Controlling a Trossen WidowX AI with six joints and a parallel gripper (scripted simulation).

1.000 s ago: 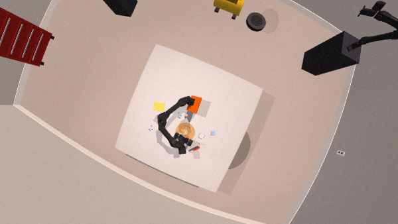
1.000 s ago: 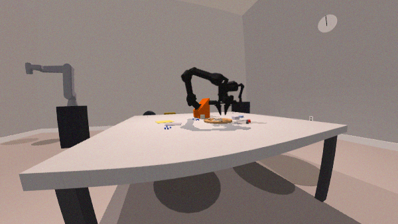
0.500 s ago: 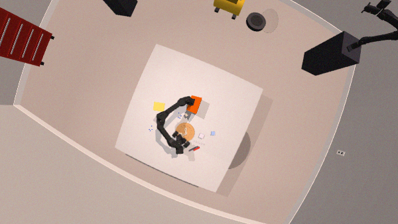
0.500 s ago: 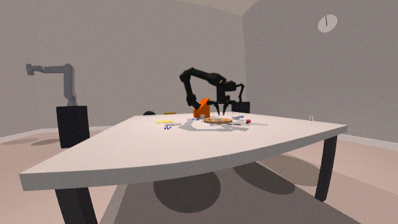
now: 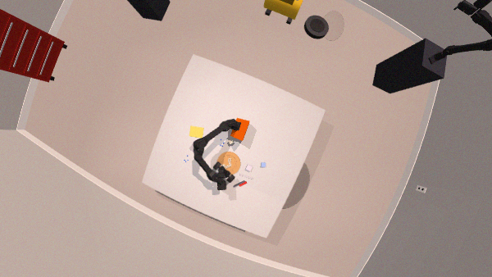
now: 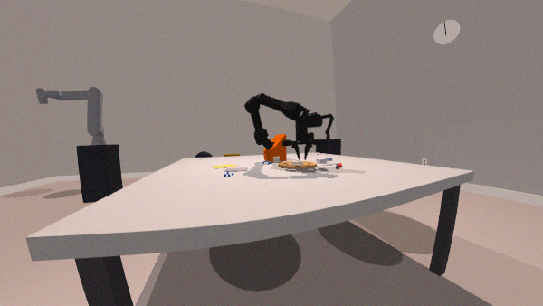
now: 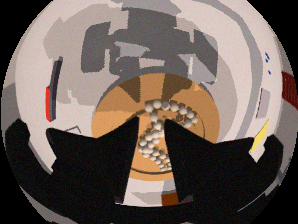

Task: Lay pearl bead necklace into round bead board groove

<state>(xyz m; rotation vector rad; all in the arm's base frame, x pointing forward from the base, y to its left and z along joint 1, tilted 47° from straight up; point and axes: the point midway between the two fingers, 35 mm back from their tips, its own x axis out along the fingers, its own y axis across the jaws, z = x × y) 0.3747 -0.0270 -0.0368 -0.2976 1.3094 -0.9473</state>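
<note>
Right now the round tan bead board is 6 cm behind my gripper tip, 2 cm below it and 1 cm to the left of it. Round my gripper tip: tool 16 cm to the left, 8 cm ahead, 3 cm below; then white square 18 cm to the left, 7 cm behind, 2 cm below; then pale blue cube 29 cm to the left, 13 cm behind, 3 cm below.
</note>
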